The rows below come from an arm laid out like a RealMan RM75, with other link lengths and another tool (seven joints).
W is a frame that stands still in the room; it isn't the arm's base.
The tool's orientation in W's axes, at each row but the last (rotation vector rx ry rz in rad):
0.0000 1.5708 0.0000
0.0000 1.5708 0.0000
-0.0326 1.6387 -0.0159
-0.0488 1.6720 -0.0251
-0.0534 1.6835 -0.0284
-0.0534 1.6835 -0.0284
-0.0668 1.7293 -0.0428
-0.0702 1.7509 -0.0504
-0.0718 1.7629 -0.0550
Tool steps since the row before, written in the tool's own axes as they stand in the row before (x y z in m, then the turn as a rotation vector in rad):
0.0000 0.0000 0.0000 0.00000 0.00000 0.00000
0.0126 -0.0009 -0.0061 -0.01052 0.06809 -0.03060
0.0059 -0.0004 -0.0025 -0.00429 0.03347 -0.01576
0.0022 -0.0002 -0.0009 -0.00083 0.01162 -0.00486
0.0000 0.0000 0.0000 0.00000 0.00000 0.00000
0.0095 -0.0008 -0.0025 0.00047 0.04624 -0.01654
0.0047 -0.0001 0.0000 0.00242 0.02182 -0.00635
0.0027 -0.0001 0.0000 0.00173 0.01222 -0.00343
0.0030 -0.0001 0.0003 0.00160 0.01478 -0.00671
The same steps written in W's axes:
0.0000 0.0000 0.0000 0.00000 0.00000 0.00000
-0.0061 -0.0009 -0.0126 -0.03060 0.06809 0.01052
-0.0029 -0.0006 -0.0057 -0.01582 0.03344 0.00434
-0.0011 -0.0003 -0.0021 -0.00495 0.01158 0.00079
0.0000 0.0000 0.0000 0.00000 0.00000 0.00000
-0.0035 -0.0013 -0.0091 -0.01734 0.04594 -0.00092
-0.0007 -0.0004 -0.0046 -0.00709 0.02154 -0.00283
-0.0005 -0.0003 -0.0026 -0.00392 0.01204 -0.00197
-0.0003 -0.0003 -0.0030 -0.00716 0.01459 -0.00142

